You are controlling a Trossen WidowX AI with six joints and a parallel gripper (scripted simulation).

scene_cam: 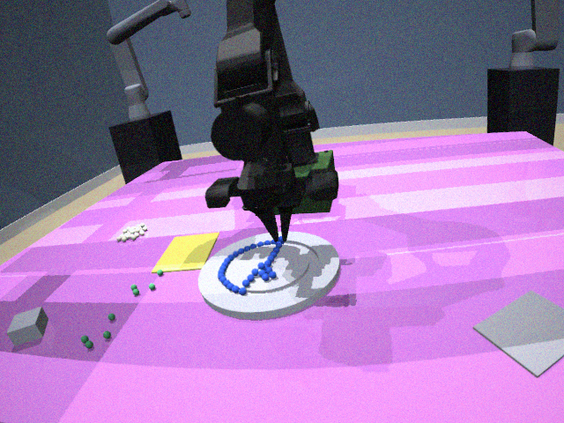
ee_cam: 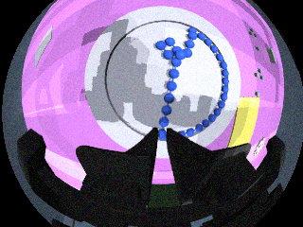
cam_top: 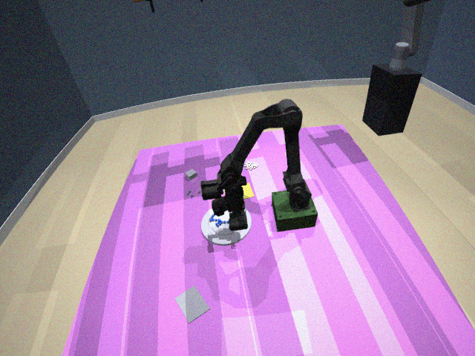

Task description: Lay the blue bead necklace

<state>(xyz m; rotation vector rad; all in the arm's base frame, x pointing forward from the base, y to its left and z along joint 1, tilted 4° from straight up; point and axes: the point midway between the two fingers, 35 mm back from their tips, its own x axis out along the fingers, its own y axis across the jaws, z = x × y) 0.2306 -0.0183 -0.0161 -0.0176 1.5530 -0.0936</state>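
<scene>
Right now the round white bead board is 50 mm ahead of my gripper tip, 10 mm to the right of it and 10 mm below it. From my gripper tip the other things lie so: yellow sheet (20 mm behind, 170 mm to the right, 20 mm below); then grey tile (200 mm ahead, 290 mm to the left, 20 mm below); then cube (200 mm ahead, 340 mm to the right, 10 mm below).
</scene>
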